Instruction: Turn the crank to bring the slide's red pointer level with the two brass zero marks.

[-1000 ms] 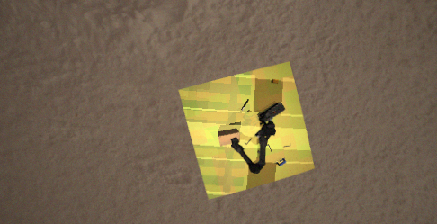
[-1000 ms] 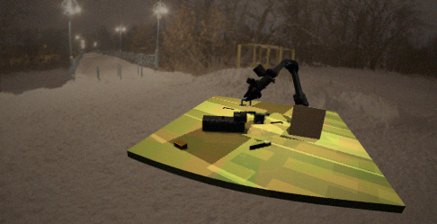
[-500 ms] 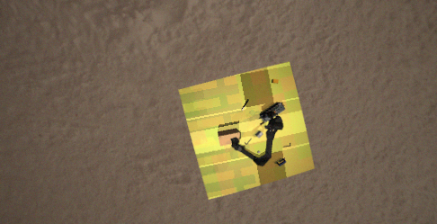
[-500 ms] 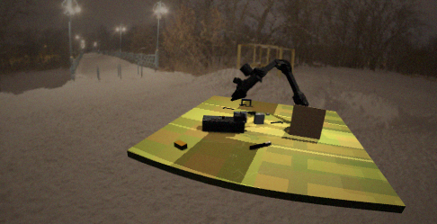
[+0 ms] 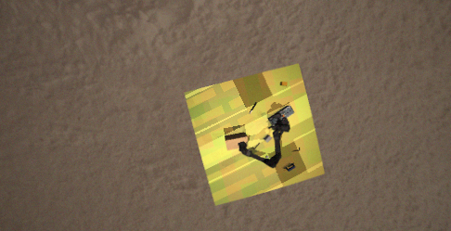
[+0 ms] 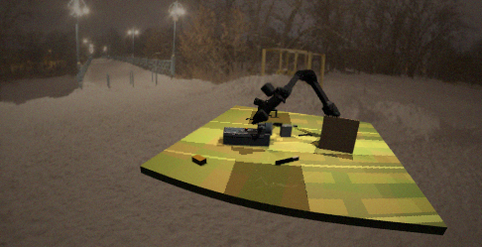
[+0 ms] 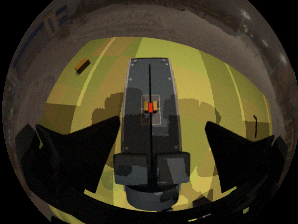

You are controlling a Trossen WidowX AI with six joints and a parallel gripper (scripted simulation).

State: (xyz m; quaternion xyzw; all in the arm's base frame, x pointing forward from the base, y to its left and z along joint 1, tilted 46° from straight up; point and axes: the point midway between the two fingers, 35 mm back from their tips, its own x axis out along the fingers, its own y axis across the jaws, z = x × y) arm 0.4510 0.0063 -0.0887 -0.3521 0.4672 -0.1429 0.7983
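My gripper tip is 50 mm above the red pointer, 30 mm short of it and 20 mm to the right of it. The rest, counted from my gripper tip: black stick 230 mm behind, 190 mm to the left, 120 mm below; then crank handle 150 mm behind, 30 mm to the right, 10 mm below; then grey block 200 mm behind, 160 mm to the right, 90 mm below.
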